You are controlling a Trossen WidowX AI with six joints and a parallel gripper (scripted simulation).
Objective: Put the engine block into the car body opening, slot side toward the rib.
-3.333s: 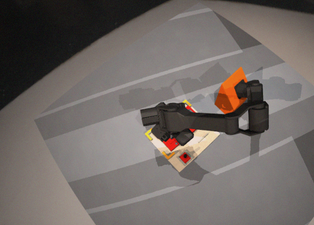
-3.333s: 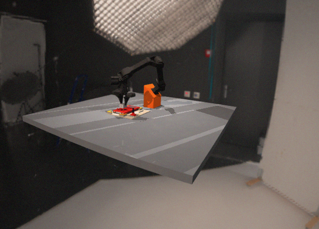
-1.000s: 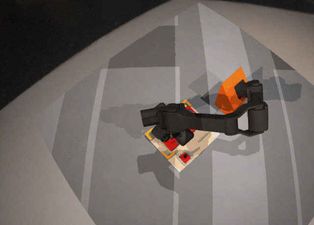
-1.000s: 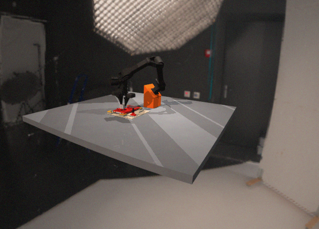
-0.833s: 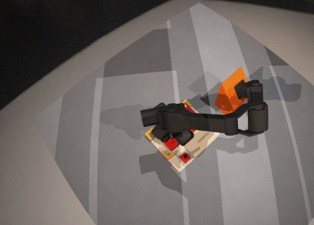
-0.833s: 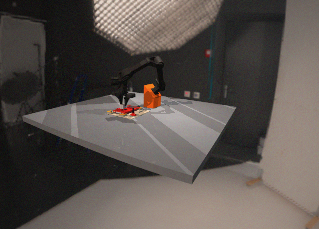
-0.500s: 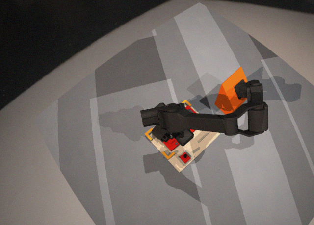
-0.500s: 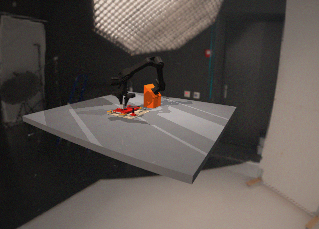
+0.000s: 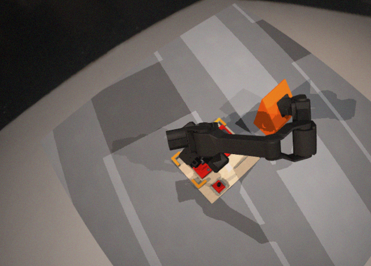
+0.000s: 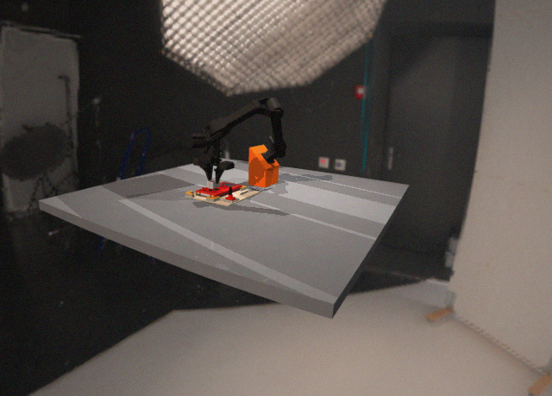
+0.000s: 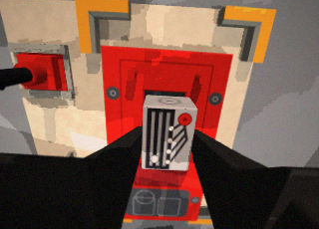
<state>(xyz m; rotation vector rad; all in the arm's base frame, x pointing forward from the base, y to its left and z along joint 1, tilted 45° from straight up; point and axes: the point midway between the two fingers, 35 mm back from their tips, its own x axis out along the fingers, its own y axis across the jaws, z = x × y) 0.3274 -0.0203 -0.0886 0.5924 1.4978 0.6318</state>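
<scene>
Now: the engine block 1 cm below my gripper tip. The rest, counted from my gripper tip: beige board (3 cm behind, 2 cm to the left, 4 cm below).
</scene>
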